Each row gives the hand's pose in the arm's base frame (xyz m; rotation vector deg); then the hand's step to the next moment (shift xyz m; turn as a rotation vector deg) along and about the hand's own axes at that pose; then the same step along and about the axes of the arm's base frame.
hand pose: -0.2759 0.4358 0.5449 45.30 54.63 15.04
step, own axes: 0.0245 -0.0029 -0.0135 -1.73 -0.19 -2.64
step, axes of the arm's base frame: 0.0027 0.0175 -0.0219 -3.15 0.24 0.08
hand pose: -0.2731 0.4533 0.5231 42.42 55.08 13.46
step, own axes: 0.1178 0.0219 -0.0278 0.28 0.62 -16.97
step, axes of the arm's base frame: 0.0475 0.0871 -0.0728 -13.52 8.51 -5.76
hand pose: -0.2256 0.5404 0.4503 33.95 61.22 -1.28
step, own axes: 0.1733 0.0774 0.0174 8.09 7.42 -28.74
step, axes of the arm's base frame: 0.1232 0.1027 -0.1030 -17.23 21.79 -13.22
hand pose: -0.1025 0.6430 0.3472 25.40 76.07 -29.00
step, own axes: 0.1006 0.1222 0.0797 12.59 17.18 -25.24
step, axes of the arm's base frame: 0.1511 0.0439 -0.0815 -8.02 27.28 -16.80
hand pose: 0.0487 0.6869 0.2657 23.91 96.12 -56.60
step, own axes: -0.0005 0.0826 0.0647 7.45 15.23 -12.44
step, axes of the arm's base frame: 0.0984 -0.0015 -0.0363 0.36 17.19 -12.11
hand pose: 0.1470 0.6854 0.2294 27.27 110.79 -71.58
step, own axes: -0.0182 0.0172 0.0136 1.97 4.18 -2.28
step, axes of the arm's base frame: 0.0284 -0.0026 0.0006 0.60 3.72 -3.52
